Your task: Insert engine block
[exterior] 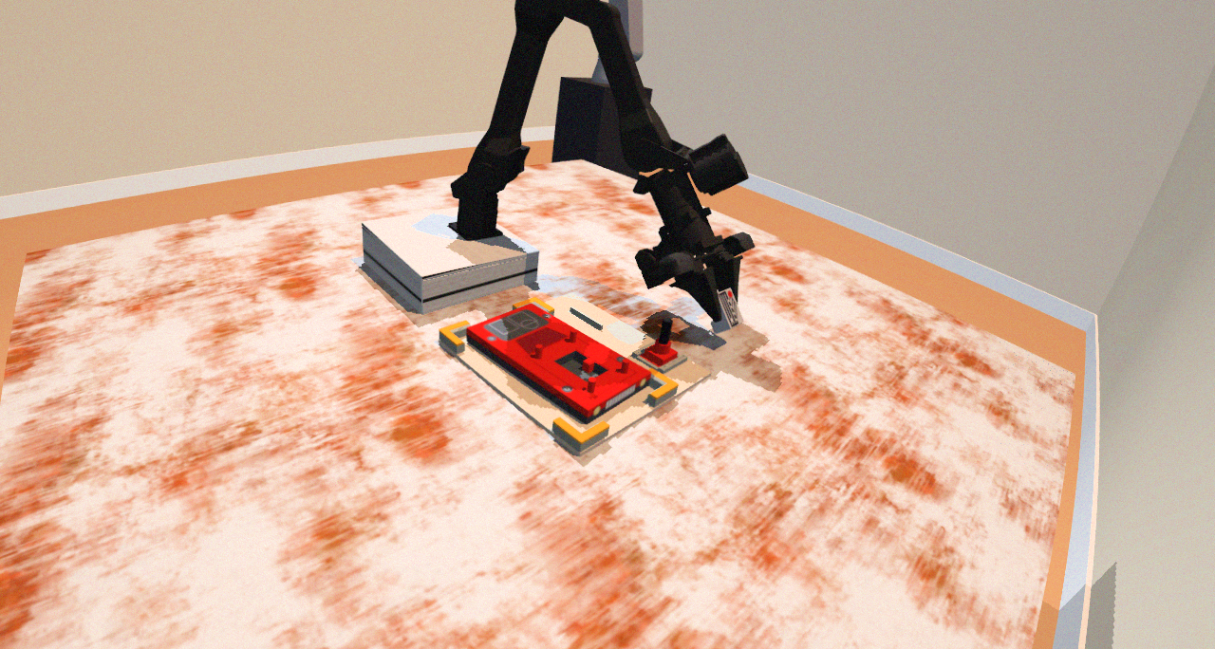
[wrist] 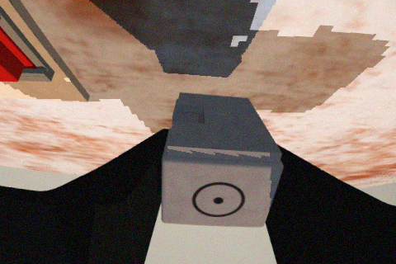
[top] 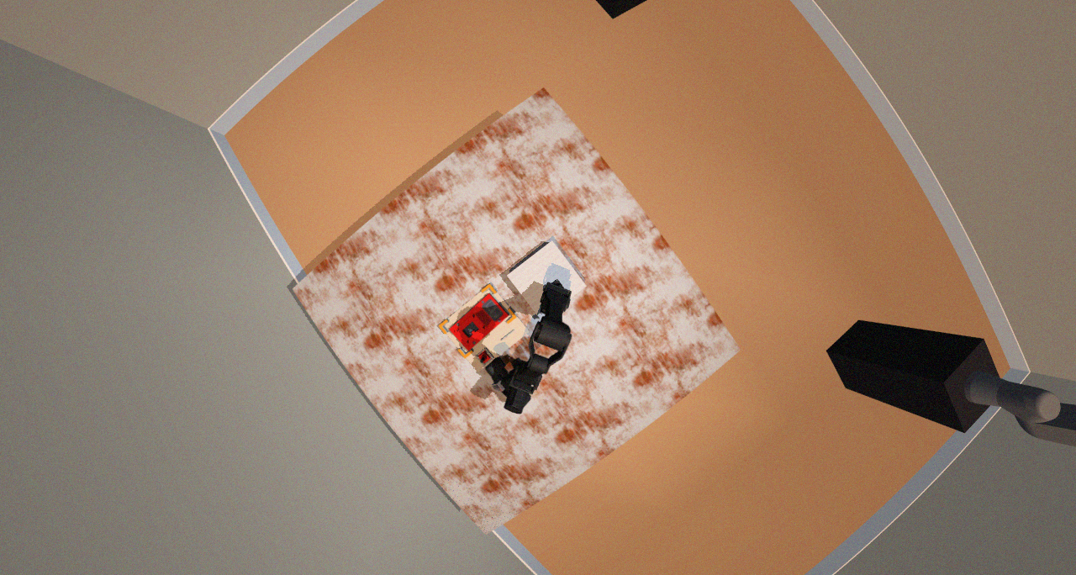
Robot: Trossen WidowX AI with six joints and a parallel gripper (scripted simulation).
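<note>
The engine block is 1 cm behind my gripper tip and 1 cm to the right of it.
</note>
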